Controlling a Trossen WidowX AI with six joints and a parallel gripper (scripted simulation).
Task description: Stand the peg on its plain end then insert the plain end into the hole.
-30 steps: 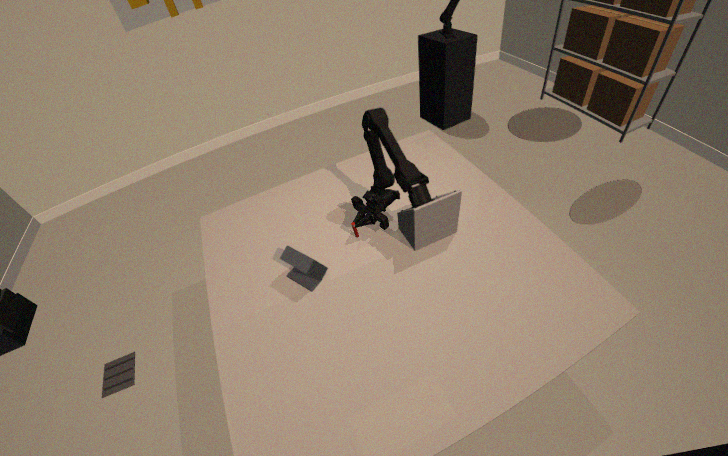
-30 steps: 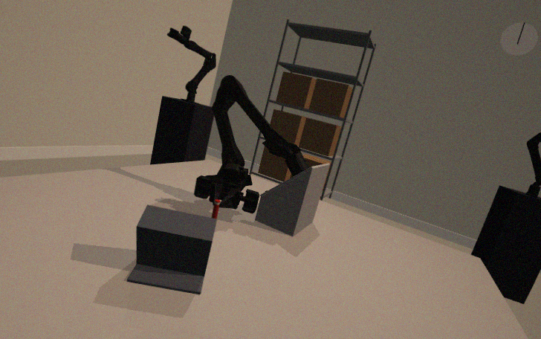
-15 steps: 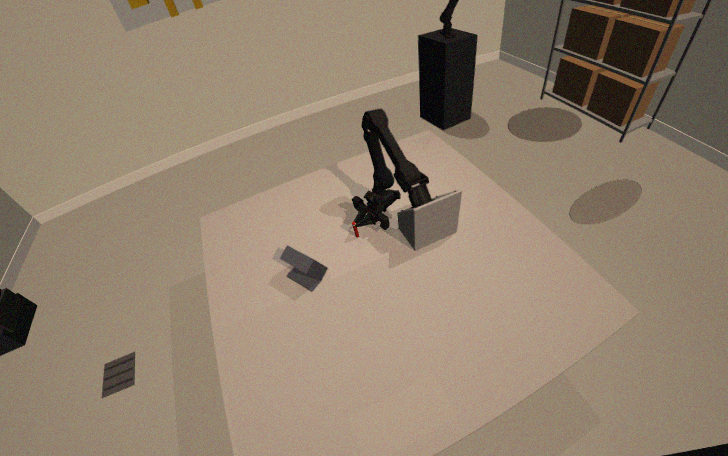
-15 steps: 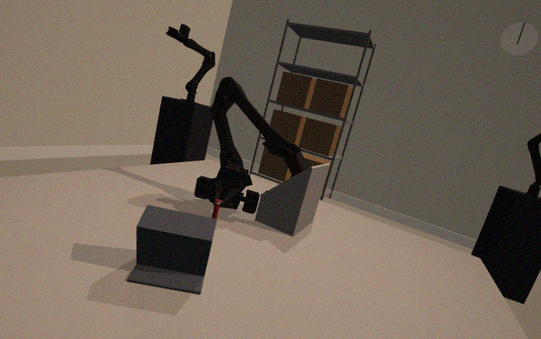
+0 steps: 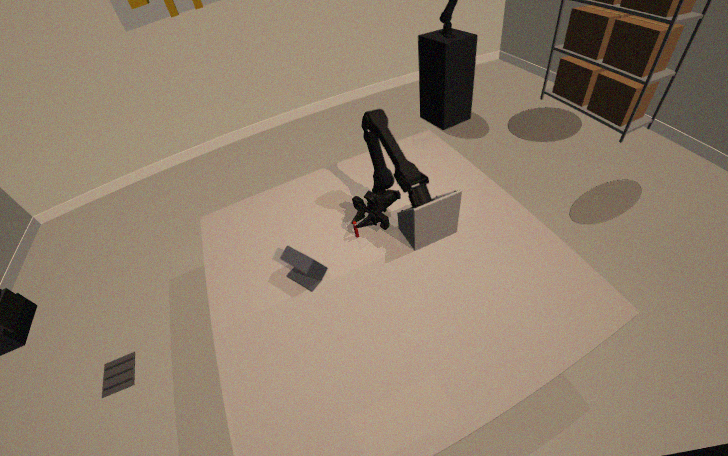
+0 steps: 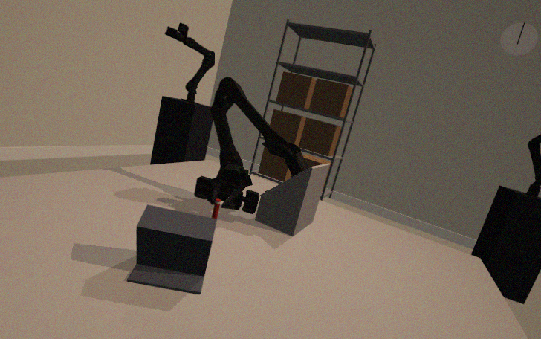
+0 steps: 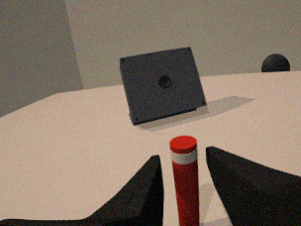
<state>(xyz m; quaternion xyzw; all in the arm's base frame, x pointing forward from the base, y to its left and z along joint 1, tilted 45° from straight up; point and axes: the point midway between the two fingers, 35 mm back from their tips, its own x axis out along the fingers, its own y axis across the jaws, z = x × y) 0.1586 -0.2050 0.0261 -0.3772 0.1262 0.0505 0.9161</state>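
Right now the red peg is 1 cm below my gripper tip. Round my gripper tip: dark sloped panel: 24 cm ahead, 5 cm to the left, 1 cm below.
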